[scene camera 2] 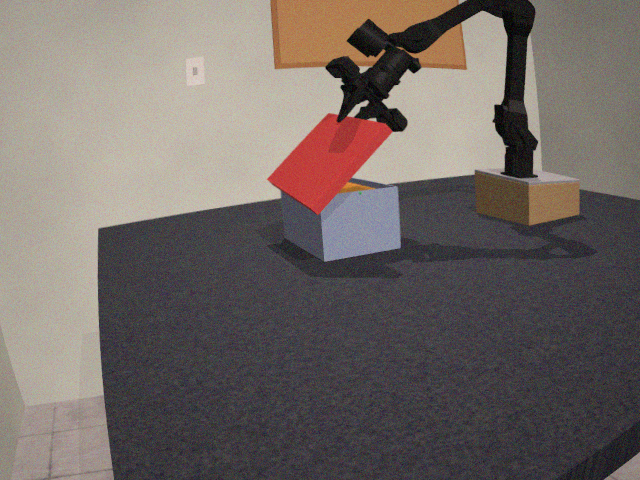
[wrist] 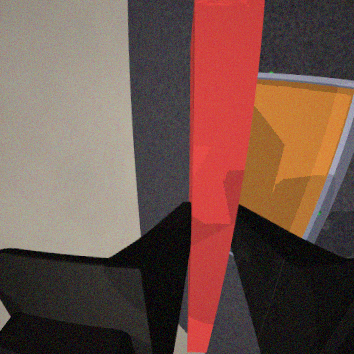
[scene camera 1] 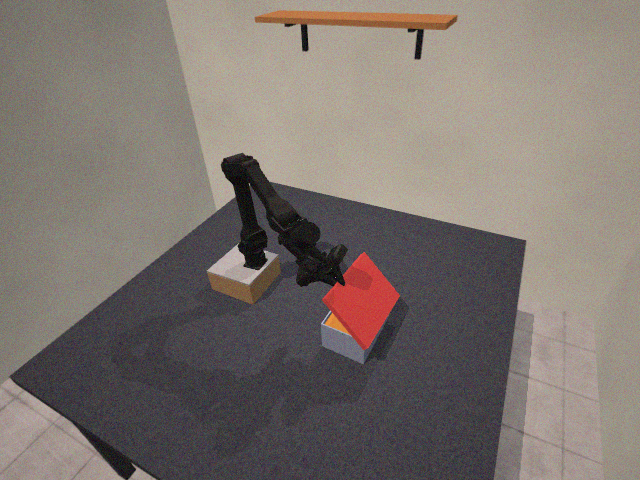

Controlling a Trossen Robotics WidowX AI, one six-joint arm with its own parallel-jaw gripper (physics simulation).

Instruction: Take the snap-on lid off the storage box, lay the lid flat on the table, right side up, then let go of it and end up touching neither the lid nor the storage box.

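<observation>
The red lid is tilted steeply, with its edge on the robot's side raised and its far edge low at the far rim of the box. Whether that low edge touches the rim is hard to tell. The blue-grey storage box stands upright on the table, partly open, and its orange inside shows. My gripper is shut on the raised edge of the lid, one finger on the top face and the other on the underside. The second fingertip is hidden behind the lid in both scene views.
The arm's base stands on a wooden block with a pale top, on the robot's side of the box. The dark table ends beyond the box. An orange wall shelf hangs high above the table.
</observation>
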